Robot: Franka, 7 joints.
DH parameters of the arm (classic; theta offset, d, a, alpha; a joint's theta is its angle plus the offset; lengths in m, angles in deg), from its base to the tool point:
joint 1: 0 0.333 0 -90
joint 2: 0 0 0 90
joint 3: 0 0.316 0.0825 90
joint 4: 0 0 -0.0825 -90
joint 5: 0 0.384 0 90
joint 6: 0 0 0.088 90
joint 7: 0 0.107 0 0
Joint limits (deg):
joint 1: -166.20..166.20
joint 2: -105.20..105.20
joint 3: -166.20..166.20
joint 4: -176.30..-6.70
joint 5: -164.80..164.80
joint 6: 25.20..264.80
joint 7: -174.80..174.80
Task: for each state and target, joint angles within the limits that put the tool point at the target. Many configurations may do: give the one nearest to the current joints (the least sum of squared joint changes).
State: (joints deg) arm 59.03 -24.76 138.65 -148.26 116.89 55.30 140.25
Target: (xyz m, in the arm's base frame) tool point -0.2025 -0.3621 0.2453
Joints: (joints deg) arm 72.00 -19.57 151.47 -149.18 114.21 52.47 140.25
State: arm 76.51 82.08 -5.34 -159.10 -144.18 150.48 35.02
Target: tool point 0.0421 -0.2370 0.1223
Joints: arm 82.02 102.51 -17.99 -167.41 -144.75 146.23 35.02
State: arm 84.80 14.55 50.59 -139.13 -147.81 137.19 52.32
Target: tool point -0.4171 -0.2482 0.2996
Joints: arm 123.18 17.32 86.35 -139.02 -147.64 141.63 52.32
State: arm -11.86 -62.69 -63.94 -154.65 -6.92 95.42 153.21
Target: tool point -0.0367 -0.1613 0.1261
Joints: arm -18.05 -48.67 -119.22 -163.71 -28.48 95.84 153.21
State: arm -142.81 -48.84 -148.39 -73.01 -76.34 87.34 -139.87
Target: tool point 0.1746 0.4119 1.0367
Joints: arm -134.20 -9.51 -139.78 -37.51 -84.33 111.56 -139.87
